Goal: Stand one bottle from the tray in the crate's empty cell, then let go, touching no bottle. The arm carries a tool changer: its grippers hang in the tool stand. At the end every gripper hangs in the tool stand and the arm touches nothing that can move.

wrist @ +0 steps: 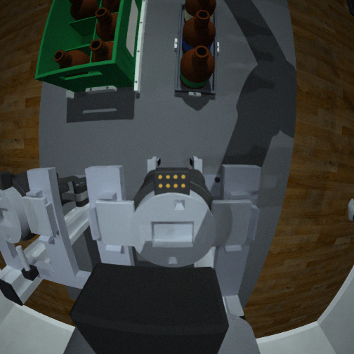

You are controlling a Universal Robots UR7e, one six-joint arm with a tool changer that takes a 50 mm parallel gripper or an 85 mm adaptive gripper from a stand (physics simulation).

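The green crate [100,75] stands at the upper left with brown bottles [72,59] [106,25] in several cells; a cell in its left column, behind the nearest left bottle, looks empty. The dark tray [195,92] at the top holds brown bottles [196,67] [199,31] in a row, upright. The tool stand [107,180] fills the lower half. A docked tool's round pale plate, with gold contacts [171,181], faces up in its middle bay, apart from the crate and tray. The fingers below it are hidden, so their opening cannot be told.
Another docked tool [12,215] with black linkage parts hangs in the left bay. A large black block [150,305] close to the camera hides the stand's lower middle. White stand rails run at the left. Wooden floor [320,150] lies beyond the grey table's edges.
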